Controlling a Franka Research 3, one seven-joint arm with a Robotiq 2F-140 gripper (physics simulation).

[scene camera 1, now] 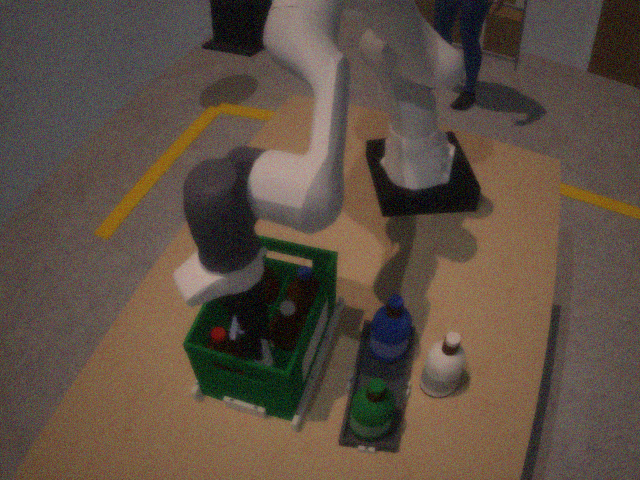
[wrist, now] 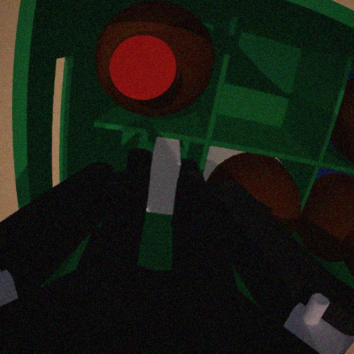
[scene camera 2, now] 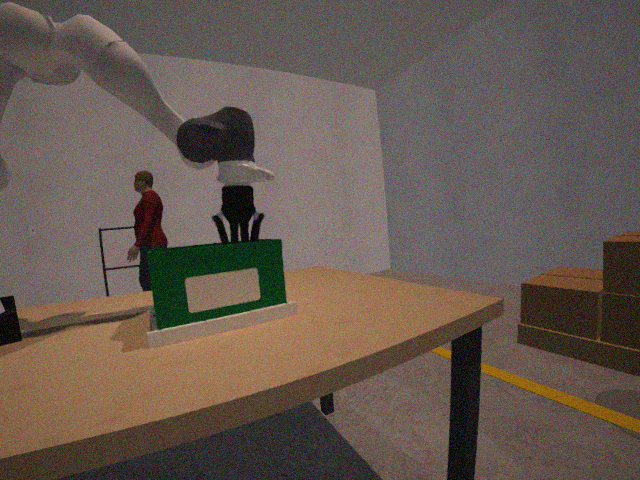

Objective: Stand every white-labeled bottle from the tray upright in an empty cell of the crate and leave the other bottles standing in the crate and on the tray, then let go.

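The green crate (scene camera 1: 242, 384) (scene camera 2: 219, 253) (wrist: 20, 100) holds several brown bottles. A red-capped bottle (scene camera 1: 218, 334) (wrist: 143, 67) stands in a corner cell. A grey-white-capped bottle (scene camera 1: 287, 308) with a pale label partly showing (wrist: 255, 180) stands upright in a cell beside my gripper. A blue-capped bottle (scene camera 1: 305, 273) stands farther back. My gripper (scene camera 2: 239, 239) (wrist: 165, 150) is shut and empty, pointing down into the crate; its fingertips are hidden in scene camera 1. The dark tray (scene camera 1: 382, 374) holds an upright blue bottle (scene camera 1: 390, 330) and green bottle (scene camera 1: 372, 413).
A white bottle (scene camera 1: 443, 367) stands upright on the table (scene camera 1: 480, 310) (scene camera 2: 361, 320), right of the tray. Grey-white rails (scene camera 1: 320, 364) edge the crate. The black arm base (scene camera 1: 429, 201) is at the back. A person (scene camera 2: 148, 217) and boxes (scene camera 2: 560, 304) are beyond the table.
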